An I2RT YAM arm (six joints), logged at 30 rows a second.
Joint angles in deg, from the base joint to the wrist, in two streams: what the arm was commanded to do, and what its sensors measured. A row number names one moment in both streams.
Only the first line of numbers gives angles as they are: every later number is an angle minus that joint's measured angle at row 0.
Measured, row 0: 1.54, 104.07, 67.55, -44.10, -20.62, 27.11
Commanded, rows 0 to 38: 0.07, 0.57, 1.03, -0.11, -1.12, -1.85; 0.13, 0.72, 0.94, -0.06, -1.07, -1.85; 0.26, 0.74, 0.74, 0.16, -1.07, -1.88; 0.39, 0.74, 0.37, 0.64, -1.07, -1.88; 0.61, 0.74, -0.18, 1.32, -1.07, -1.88; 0.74, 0.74, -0.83, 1.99, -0.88, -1.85; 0.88, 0.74, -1.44, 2.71, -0.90, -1.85; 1.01, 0.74, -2.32, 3.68, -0.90, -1.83; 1.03, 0.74, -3.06, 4.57, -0.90, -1.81; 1.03, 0.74, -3.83, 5.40, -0.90, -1.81; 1.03, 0.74, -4.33, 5.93, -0.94, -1.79; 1.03, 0.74, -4.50, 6.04, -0.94, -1.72; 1.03, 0.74, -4.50, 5.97, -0.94, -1.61; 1.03, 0.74, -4.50, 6.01, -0.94, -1.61; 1.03, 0.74, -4.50, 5.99, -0.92, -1.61; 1.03, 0.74, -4.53, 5.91, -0.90, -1.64; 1.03, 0.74, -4.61, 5.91, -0.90, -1.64; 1.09, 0.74, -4.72, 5.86, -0.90, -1.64; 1.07, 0.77, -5.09, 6.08, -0.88, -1.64; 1.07, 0.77, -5.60, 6.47, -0.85, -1.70; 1.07, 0.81, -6.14, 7.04, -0.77, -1.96; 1.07, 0.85, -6.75, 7.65, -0.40, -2.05; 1.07, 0.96, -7.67, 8.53, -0.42, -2.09; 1.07, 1.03, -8.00, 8.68, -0.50, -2.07; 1.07, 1.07, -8.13, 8.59, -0.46, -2.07; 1.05, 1.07, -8.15, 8.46, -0.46, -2.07; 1.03, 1.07, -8.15, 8.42, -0.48, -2.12; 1.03, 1.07, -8.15, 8.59, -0.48, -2.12; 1.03, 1.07, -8.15, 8.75, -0.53, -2.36; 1.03, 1.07, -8.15, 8.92, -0.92, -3.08; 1.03, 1.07, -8.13, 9.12, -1.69, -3.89; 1.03, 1.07, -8.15, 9.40, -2.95, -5.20; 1.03, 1.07, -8.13, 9.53, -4.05, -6.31; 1.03, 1.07, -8.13, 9.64, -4.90, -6.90; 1.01, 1.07, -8.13, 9.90, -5.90, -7.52; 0.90, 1.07, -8.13, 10.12, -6.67, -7.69; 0.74, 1.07, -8.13, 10.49, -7.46, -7.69; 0.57, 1.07, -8.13, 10.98, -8.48, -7.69; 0.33, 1.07, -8.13, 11.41, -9.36, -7.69
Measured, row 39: 0.79, 0.48, -7.98, 10.28, -4.90, -5.81
